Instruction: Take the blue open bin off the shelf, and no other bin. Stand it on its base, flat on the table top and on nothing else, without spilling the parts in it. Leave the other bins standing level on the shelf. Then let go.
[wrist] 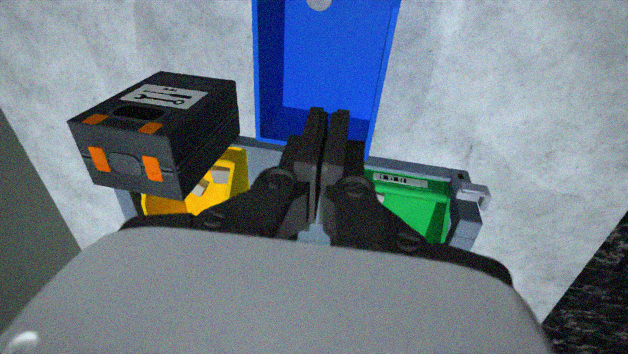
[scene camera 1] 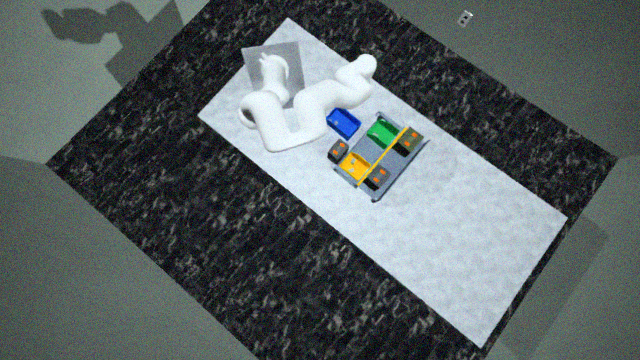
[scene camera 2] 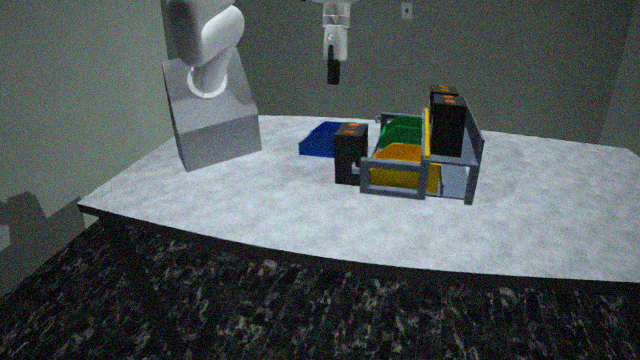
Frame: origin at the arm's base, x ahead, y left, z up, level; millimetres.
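Where they show: gripper, fingertip midpoint: (wrist: 328,138) (scene camera 2: 333,84); arm's base at its link origin: (scene camera 1: 275,69) (scene camera 2: 207,81).
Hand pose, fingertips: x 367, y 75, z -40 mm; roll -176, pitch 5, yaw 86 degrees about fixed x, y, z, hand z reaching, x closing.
Things, the pixels of their centre, and the offset from my fingertips. "pt": a spot on its surface instead. Level surfaces: height alone.
- blue open bin at the middle of its body: (wrist: 327,40) (scene camera 2: 331,139) (scene camera 1: 342,122) 4 mm back, 30 mm right, 161 mm down
- table top at its surface level: 198 mm down
- light round part at a spot on its surface: (wrist: 319,4) pt 27 mm back, 41 mm right, 185 mm down
- green bin at the middle of its body: (wrist: 385,248) (scene camera 2: 408,133) (scene camera 1: 385,135) 225 mm ahead, 36 mm left, 155 mm down
- yellow bin at the middle of its body: (wrist: 202,213) (scene camera 2: 404,166) (scene camera 1: 357,169) 205 mm ahead, 195 mm right, 155 mm down
- black case at the middle of its body: (wrist: 169,128) (scene camera 2: 351,153) (scene camera 1: 338,152) 74 mm ahead, 185 mm right, 132 mm down
- yellow bar at the middle of its body: (scene camera 2: 427,128) (scene camera 1: 382,156) 266 mm ahead, 88 mm right, 91 mm down
The blue open bin (scene camera 1: 343,123) (scene camera 2: 316,143) (wrist: 332,60) stands upright on the table top (scene camera 2: 250,200), in front of the shelf (scene camera 1: 398,172) (scene camera 2: 392,162) and apart from it in scene camera 1. A light round part (wrist: 319,4) lies in it. Its lower right side is hidden behind a black case in scene camera 2. The green bin (scene camera 1: 382,132) (scene camera 2: 400,134) (wrist: 415,215) and the yellow bin (scene camera 1: 349,167) (scene camera 2: 400,176) (wrist: 240,175), with light parts, stand level on the shelf. My gripper (scene camera 2: 333,82) (wrist: 328,138) is shut, empty and high above the table, clear of the bins; the arm hides it in scene camera 1.
A black case (scene camera 1: 338,150) (scene camera 2: 350,155) (wrist: 165,120) with orange latches stands at the shelf's front, near the yellow bin. Two more black cases (scene camera 1: 410,141) (scene camera 2: 447,125) stand on the shelf behind a yellow bar (scene camera 1: 382,156) (scene camera 2: 426,135). The grey arm mount (scene camera 2: 220,140) is at the left.
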